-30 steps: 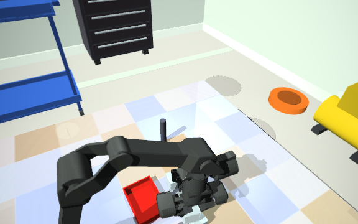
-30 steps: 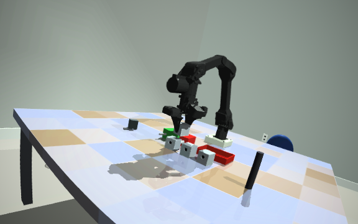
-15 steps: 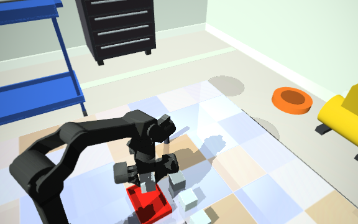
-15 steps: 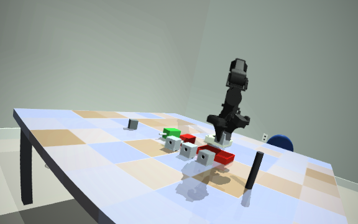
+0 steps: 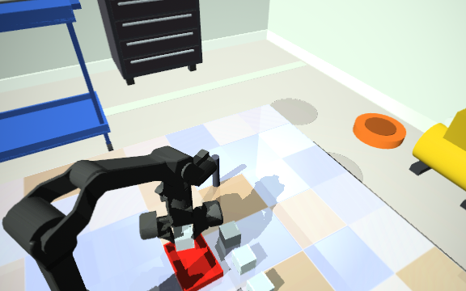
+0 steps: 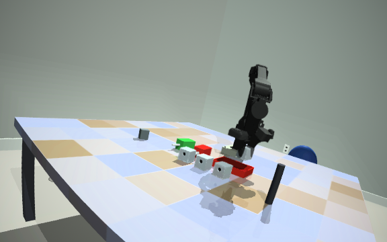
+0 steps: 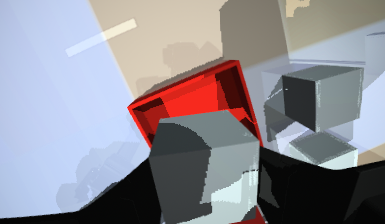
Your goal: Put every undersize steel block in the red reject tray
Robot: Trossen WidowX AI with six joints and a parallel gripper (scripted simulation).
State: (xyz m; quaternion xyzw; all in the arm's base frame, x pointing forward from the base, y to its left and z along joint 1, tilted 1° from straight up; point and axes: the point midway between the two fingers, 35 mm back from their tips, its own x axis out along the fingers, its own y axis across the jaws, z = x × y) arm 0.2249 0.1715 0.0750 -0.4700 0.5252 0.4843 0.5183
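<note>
Right now my gripper tip is 10 mm short of the red reject tray, 30 mm to the left of it and 60 mm above it. Also, from my gripper tip: green GO gauge (70 mm ahead, 280 mm to the right, 40 mm below).
</note>
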